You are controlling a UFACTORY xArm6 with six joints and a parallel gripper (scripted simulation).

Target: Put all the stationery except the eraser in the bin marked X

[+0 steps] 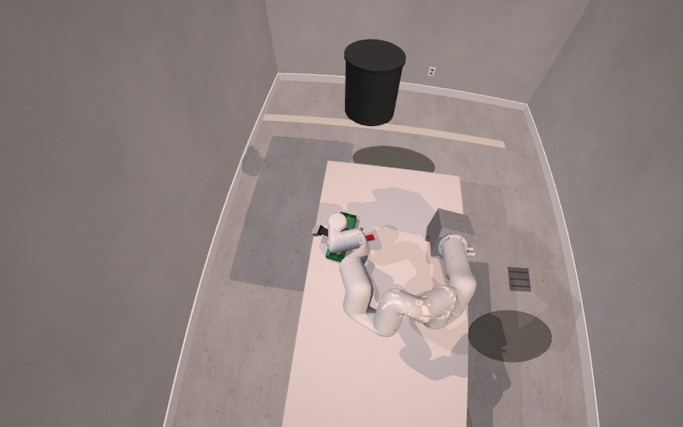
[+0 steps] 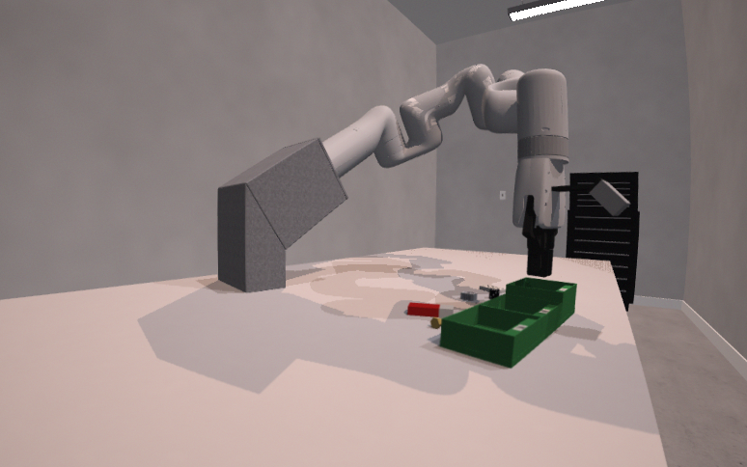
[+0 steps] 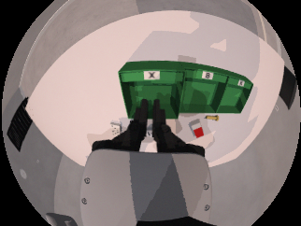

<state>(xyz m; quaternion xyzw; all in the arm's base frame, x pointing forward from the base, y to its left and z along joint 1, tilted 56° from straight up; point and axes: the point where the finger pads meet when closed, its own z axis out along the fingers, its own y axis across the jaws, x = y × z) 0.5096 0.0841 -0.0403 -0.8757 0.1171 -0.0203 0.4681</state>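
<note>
The grey object is 13 cm behind my hand, 7 cm below it and 2 cm to the left of it. From my hand the other things lie so: green bin: 9 cm to the right, 6 cm below; red block: 12 cm behind, 10 cm to the right, 7 cm below; black die: 9 cm behind, 7 cm below, 5 cm to the left.
</note>
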